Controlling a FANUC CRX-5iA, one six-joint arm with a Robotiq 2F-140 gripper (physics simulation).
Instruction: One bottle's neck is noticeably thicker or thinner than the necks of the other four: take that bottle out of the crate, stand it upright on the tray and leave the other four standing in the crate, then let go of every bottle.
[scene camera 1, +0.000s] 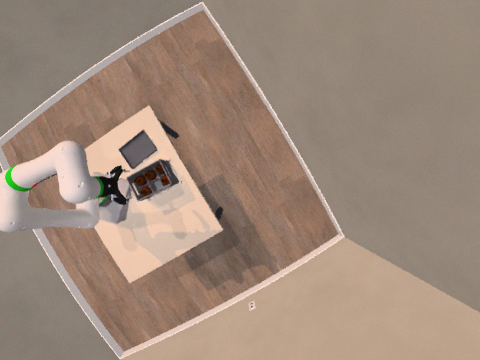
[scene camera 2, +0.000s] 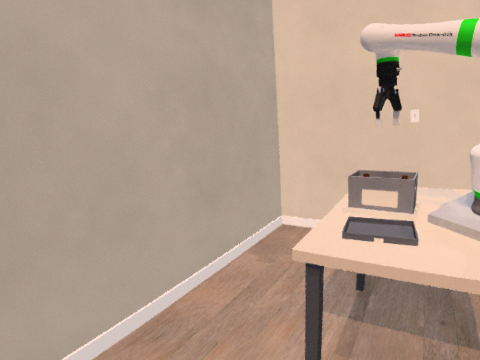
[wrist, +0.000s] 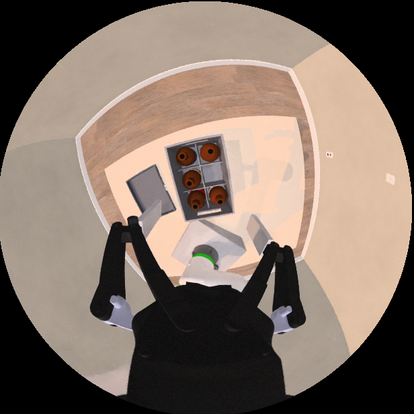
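Pixels of known places: gripper, between the fingertips: (scene camera 1: 129, 184) (scene camera 2: 387, 126); arm's base, origin of its link: (scene camera 1: 104, 197).
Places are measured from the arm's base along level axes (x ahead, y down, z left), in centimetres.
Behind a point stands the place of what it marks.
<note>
The grey crate (scene camera 1: 175, 181) @(x 54.2, y 0.4, z -19.0 cm) (scene camera 2: 354, 195) @(x 52.6, y -0.9, z -1.7 cm) (wrist: 229, 175) stands on the table. In the wrist view it holds five upright brown bottles: far left (wrist: 186, 156), far right (wrist: 210, 152), middle left (wrist: 191, 178), near left (wrist: 196, 199) and near right (wrist: 218, 195). The middle right compartment is empty. I cannot tell clearly which neck differs in thickness. The dark tray (scene camera 1: 138, 149) @(x 39.5, y 7.3, z 18.5 cm) (scene camera 2: 380, 230) @(x 39.1, y 7.3, z 17.1 cm) (wrist: 150, 190) lies beside the crate with no bottle on it. My gripper (scene camera 1: 123, 186) @(x 40.0, y -31.3, z -11.2 cm) (scene camera 2: 387, 121) @(x 40.0, y -31.3, z -11.2 cm) (wrist: 206, 214) is open and empty, pointing down, high above the crate's level.
The robot's base plate (scene camera 1: 113, 212) @(x 1.8, y -2.3, z -14.1 cm) (wrist: 229, 242) stands on the table (scene camera 1: 145, 255) @(x -1.5, y 7.8, z -54.9 cm) (scene camera 2: 327, 250) @(x 53.0, y 7.8, z 40.7 cm) near the crate's near end. The crate's walls and dividers rise around the bottles. The tray has a low raised rim and lies close to the crate's long side.
</note>
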